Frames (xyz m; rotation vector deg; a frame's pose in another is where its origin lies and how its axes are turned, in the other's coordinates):
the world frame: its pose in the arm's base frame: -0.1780 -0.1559 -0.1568 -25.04 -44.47 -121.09
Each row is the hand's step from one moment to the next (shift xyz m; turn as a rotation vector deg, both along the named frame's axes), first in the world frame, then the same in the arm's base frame.
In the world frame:
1: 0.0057 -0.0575 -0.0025 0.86 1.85 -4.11
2: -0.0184 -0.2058 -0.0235 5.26 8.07 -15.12
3: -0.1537 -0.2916 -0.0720 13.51 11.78 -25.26
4: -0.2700 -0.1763 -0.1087 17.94 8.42 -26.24
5: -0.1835 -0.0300 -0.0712 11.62 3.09 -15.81
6: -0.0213 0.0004 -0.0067 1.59 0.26 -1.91
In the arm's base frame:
1: -0.0494 0.0221 -0.0203 0.80 -4.09 -1.92
2: -0.1541 0.0922 -0.1049 2.71 -16.87 -5.43
3: -0.1431 0.1795 -0.2472 0.33 -30.14 -7.14
4: 0.0174 0.1689 -0.2949 -5.06 -31.79 -6.72
5: 0.0836 0.0742 -0.1647 -5.12 -18.69 -4.35
6: 0.0129 0.0078 -0.0165 -0.82 -2.31 -0.47

